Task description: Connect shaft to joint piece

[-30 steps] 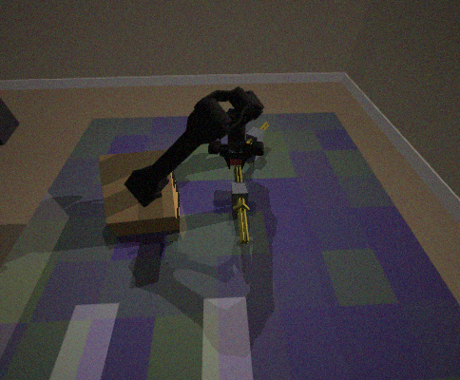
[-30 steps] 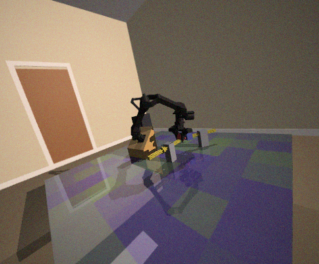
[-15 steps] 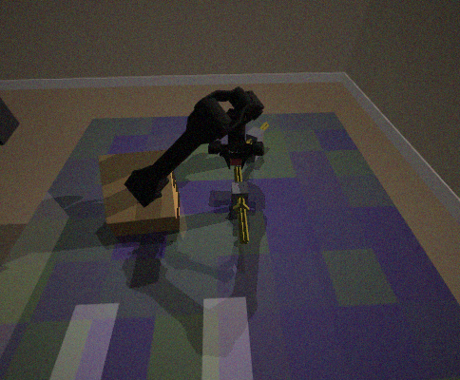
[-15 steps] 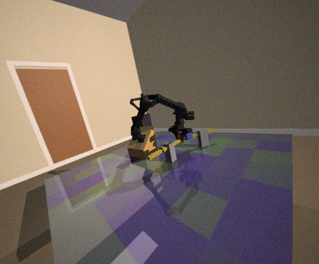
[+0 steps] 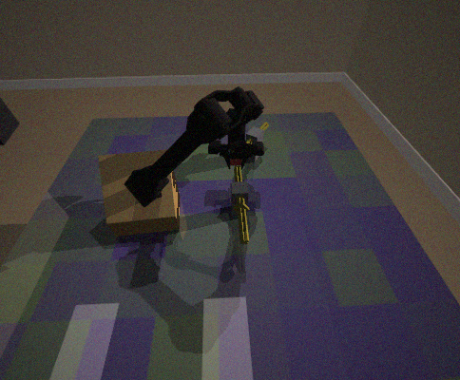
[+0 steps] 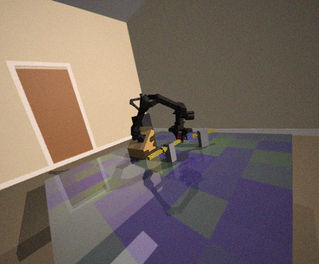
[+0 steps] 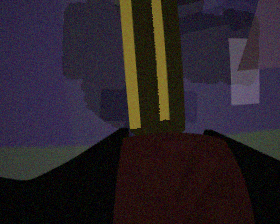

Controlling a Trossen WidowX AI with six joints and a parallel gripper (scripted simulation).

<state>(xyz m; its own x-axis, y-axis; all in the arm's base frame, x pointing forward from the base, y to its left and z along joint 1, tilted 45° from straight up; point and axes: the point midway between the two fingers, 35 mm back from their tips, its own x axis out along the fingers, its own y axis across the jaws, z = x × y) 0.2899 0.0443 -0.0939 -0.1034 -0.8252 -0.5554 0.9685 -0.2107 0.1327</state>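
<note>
My gripper tip is now 3 cm below the dark red joint piece, 2 cm to the right of it and 1 cm short of it.
</note>
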